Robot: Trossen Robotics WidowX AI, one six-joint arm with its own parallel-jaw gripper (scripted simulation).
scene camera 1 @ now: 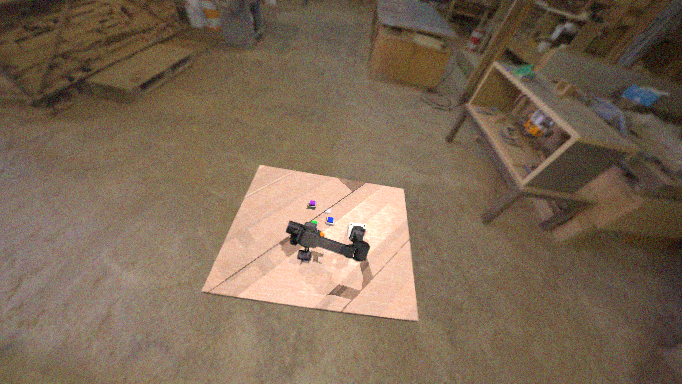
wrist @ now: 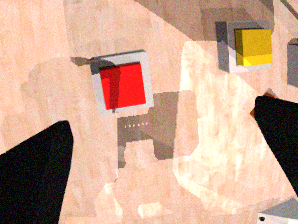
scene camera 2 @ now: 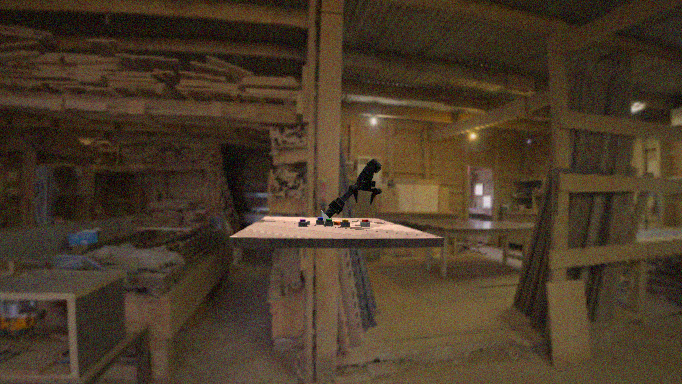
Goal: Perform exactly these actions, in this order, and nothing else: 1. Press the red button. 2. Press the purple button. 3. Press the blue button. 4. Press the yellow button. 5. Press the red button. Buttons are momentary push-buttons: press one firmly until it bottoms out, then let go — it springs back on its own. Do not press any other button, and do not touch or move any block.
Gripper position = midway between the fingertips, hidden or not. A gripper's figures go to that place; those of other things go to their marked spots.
The gripper (wrist: 165, 118): 0.10 m from the lens. A red button (wrist: 122, 85) is 0.19 m from the lens. A yellow button (wrist: 253, 46): 0.22 m from the lens. The marked spots on the red button and the yellow button are 0.12 m apart.
